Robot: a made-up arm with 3 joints. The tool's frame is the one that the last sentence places. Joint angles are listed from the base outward.
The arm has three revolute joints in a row. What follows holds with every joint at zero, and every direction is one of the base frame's. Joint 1 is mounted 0.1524 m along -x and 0.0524 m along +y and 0.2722 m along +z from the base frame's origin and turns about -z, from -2.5 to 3.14 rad. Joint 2 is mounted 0.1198 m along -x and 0.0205 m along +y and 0.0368 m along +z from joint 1 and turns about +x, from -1.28 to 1.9 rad. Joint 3 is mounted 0.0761 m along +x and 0.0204 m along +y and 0.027 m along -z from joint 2 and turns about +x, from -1.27 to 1.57 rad. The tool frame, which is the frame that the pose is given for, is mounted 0.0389 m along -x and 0.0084 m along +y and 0.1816 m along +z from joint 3; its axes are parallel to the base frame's.
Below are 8 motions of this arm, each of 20 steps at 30 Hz.
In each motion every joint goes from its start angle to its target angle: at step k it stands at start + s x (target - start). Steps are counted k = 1, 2, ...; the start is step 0. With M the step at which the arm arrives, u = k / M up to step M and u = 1 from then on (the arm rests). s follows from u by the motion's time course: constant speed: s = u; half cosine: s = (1 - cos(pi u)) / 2; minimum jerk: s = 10 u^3 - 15 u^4 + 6 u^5.
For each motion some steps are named. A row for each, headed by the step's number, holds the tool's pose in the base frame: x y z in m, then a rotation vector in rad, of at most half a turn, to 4 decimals.
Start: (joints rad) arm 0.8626 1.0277 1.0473
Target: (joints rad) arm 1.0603 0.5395 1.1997
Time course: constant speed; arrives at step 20
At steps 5, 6, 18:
5: -0.2938 0.0474 0.2420 1.8310 -0.8981 -0.5824
6: -0.2947 0.0481 0.2440 1.8125 -0.9002 -0.5945
18: -0.3039 0.0594 0.2697 1.5923 -0.9122 -0.7444

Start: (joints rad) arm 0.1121 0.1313 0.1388
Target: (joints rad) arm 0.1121 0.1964 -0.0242
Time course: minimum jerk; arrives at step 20
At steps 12, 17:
12: -0.2326 0.0784 0.4655 0.2031 -0.0114 -0.1117
17: -0.2320 0.0839 0.4667 0.1746 -0.0098 -0.1118

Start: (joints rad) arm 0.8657 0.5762 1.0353
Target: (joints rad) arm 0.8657 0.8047 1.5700
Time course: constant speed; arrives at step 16
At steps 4, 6, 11, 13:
4: -0.3017 0.0338 0.2658 1.6752 -0.7741 -0.6128
6: -0.2985 0.0366 0.2499 1.7621 -0.8142 -0.5837
11: -0.2852 0.0478 0.2124 1.9781 -0.9140 -0.5025
13: -0.2780 0.0540 0.1987 2.0638 -0.9536 -0.4666

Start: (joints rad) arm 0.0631 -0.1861 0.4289
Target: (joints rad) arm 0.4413 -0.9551 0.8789
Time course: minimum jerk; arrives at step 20
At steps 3, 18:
3: -0.2347 0.0594 0.4570 0.2342 -0.0086 -0.0728
18: -0.2136 0.1166 0.4572 -0.0723 0.0161 -0.4379

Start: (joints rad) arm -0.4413 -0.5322 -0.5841
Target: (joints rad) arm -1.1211 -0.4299 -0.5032
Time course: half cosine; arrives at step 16
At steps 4, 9, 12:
4: -0.3209 0.1725 0.3521 -1.0617 -0.2943 0.4858
9: -0.3453 0.1125 0.3657 -0.9438 -0.4257 0.7730
12: -0.3498 0.0764 0.3731 -0.8725 -0.4889 0.9392

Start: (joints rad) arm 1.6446 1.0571 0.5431
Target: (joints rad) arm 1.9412 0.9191 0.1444
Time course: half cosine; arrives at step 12
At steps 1, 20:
1: -0.2732 0.1448 0.3181 1.1852 -1.2826 -1.2569
20: -0.2160 0.1657 0.4044 0.6966 -1.0178 -1.7301

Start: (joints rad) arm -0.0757 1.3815 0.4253
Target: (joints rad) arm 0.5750 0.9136 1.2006
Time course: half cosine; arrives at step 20
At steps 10, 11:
10: -0.2615 -0.0412 0.2553 1.9488 -0.2445 -0.1639
11: -0.2656 -0.0339 0.2500 1.9673 -0.2979 -0.1945

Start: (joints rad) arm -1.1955 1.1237 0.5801
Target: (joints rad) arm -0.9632 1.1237 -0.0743
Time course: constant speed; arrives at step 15
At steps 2, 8, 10, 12, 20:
2: -0.0673 -0.0741 0.3158 1.4135 0.9307 0.8890
8: -0.0849 -0.0785 0.3628 1.2147 0.7212 0.8966
10: -0.0931 -0.0781 0.3780 1.1449 0.6560 0.8927
12: -0.1023 -0.0766 0.3926 1.0736 0.5933 0.8858
20: -0.1178 -0.0723 0.4135 0.9640 0.5039 0.8705

